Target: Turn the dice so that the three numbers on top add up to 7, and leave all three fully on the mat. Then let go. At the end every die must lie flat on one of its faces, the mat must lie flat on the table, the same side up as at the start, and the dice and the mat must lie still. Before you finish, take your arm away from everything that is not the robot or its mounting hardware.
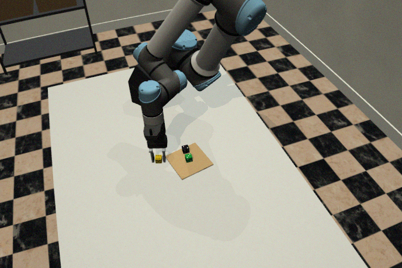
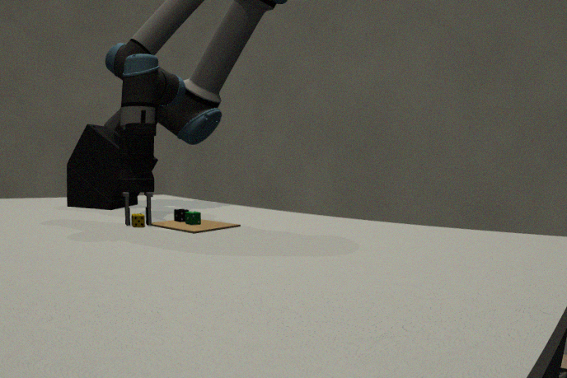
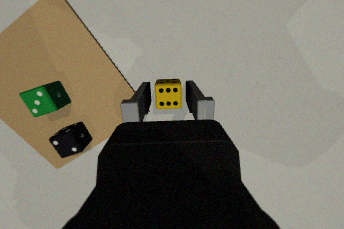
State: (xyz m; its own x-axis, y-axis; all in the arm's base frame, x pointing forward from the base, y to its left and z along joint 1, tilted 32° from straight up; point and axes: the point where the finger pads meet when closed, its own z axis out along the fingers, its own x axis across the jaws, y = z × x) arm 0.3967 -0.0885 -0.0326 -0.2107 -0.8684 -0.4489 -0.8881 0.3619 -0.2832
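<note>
Right now the yellow die is 10 mm below my hand. From my hand the other things lie so: black die (110 mm to the left, 20 mm behind); tan mat (110 mm to the left, 30 mm ahead, 20 mm below); green die (110 mm to the left, 30 mm ahead).
</note>
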